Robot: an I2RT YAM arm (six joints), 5 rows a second.
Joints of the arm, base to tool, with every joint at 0 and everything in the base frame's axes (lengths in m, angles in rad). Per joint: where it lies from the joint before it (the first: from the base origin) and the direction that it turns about. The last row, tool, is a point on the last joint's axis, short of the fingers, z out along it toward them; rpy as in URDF.
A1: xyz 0.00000 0.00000 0.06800 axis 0 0 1
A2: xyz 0.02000 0.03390 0.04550 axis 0 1 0
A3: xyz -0.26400 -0.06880 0.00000 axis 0 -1 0
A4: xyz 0.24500 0.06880 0.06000 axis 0 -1 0
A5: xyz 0.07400 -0.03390 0.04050 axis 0 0 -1
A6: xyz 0.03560 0.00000 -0.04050 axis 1 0 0
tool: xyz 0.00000 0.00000 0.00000 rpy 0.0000 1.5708 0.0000
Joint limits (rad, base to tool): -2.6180..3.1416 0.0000..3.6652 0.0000..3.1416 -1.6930..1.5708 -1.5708..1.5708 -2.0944..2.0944
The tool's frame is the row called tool.
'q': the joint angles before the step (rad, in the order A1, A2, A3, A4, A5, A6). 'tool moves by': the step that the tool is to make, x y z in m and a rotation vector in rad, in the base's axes. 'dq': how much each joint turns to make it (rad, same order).
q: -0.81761, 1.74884, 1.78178, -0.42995, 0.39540, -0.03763
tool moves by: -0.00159, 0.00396, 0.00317, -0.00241, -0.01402, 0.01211
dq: 0.00287, -0.01577, -0.00925, 0.00305, -0.01181, 0.00473
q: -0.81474, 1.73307, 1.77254, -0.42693, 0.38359, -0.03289
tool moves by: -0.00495, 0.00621, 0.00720, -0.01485, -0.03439, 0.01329
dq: 0.00019, -0.03240, -0.02016, 0.01860, -0.01759, 0.00973
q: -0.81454, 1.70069, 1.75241, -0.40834, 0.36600, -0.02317
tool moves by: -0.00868, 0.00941, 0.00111, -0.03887, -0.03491, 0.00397
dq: 0.00009, -0.06237, -0.08668, 0.07748, -0.00325, -0.00264
